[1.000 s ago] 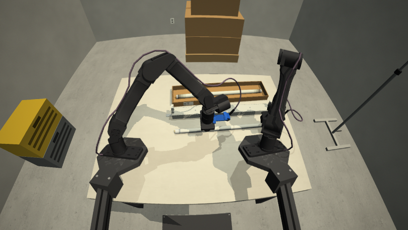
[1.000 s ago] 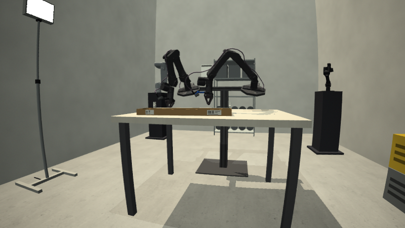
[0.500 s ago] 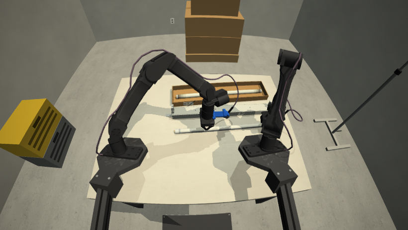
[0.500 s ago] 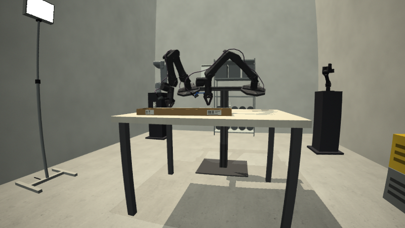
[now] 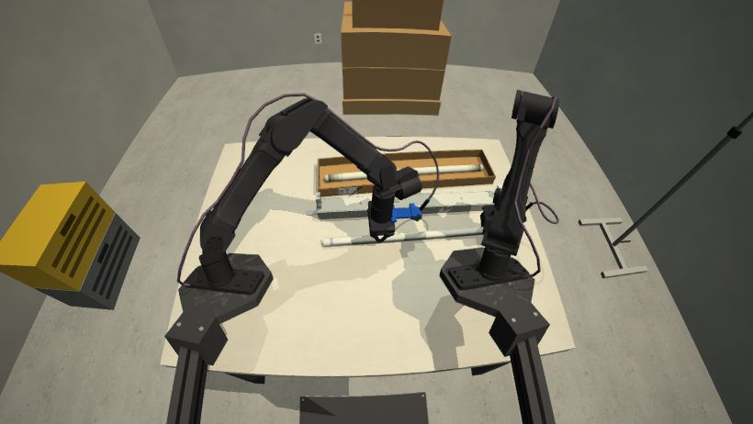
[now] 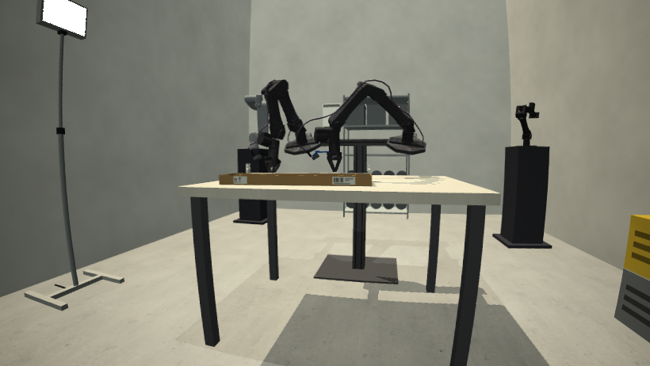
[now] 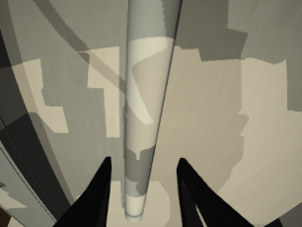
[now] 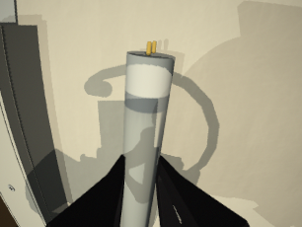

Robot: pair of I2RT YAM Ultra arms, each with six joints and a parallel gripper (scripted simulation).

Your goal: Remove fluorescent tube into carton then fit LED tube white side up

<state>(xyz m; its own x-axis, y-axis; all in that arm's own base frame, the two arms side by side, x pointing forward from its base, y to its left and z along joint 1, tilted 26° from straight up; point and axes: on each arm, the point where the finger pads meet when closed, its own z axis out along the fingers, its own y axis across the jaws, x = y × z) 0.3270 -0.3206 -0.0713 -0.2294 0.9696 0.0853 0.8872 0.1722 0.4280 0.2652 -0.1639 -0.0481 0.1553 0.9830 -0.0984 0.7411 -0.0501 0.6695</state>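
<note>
My left gripper is now 13 cm to the left of the LED tube, 4 cm above it and 1 cm short of it. From my left hand the other things lie so: old fluorescent tube 28 cm ahead, 12 cm to the right, 3 cm below; white light fixture 13 cm ahead, 12 cm to the right, 1 cm above; brown carton 28 cm ahead, 12 cm to the right, 3 cm below.
Right now the LED tube is 22 cm to the left of my right hand, 1 cm below it and 1 cm behind it. From my right hand the other things lie so: old fluorescent tube (26 cm ahead, 23 cm to the left); then white light fixture (23 cm to the left, 11 cm ahead, 3 cm above); then brown carton (27 cm ahead, 23 cm to the left).
</note>
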